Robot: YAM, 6 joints.
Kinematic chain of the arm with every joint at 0, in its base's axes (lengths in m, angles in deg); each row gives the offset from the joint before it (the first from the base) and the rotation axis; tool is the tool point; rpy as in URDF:
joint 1: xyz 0 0 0.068 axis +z
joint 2: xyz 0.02 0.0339 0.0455 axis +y
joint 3: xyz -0.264 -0.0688 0 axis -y
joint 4: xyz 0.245 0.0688 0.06 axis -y
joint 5: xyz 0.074 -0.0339 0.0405 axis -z
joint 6: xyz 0.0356 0 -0.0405 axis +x
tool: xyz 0 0 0 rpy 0 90 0
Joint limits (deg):
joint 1: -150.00..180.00
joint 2: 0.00..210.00
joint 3: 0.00..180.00
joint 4: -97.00..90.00
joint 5: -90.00..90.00
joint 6: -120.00..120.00
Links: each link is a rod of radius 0.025 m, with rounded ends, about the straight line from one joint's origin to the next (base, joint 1, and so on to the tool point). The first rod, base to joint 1, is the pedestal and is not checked.
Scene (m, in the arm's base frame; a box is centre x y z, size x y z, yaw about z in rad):
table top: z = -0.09
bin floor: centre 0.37 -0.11 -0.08 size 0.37 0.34 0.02 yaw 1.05
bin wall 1: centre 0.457 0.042 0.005 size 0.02 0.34 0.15 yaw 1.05
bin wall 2: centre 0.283 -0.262 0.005 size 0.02 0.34 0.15 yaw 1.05
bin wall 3: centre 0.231 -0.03 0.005 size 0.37 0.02 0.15 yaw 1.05
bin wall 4: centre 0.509 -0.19 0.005 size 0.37 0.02 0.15 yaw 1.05
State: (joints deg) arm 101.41 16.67 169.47 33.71 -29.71 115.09
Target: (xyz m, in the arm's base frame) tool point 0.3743 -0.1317 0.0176
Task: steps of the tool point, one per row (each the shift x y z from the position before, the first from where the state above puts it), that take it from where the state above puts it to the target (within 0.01 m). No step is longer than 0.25 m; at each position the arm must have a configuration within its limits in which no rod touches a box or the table.
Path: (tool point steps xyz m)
1: -0.1341 0.0678 0.1995
2: -0.0783 0.1611 0.1573
3: 0.0163 0.2025 0.0912
4: 0.1106 0.1779 0.0124
5: 0.1672 0.1005 -0.0651
6: 0.1633 0.0024 -0.1278
7: 0.1019 -0.0765 -0.1653
8: 0.0087 -0.1080 -0.1721
9: -0.0792 -0.0849 -0.1485

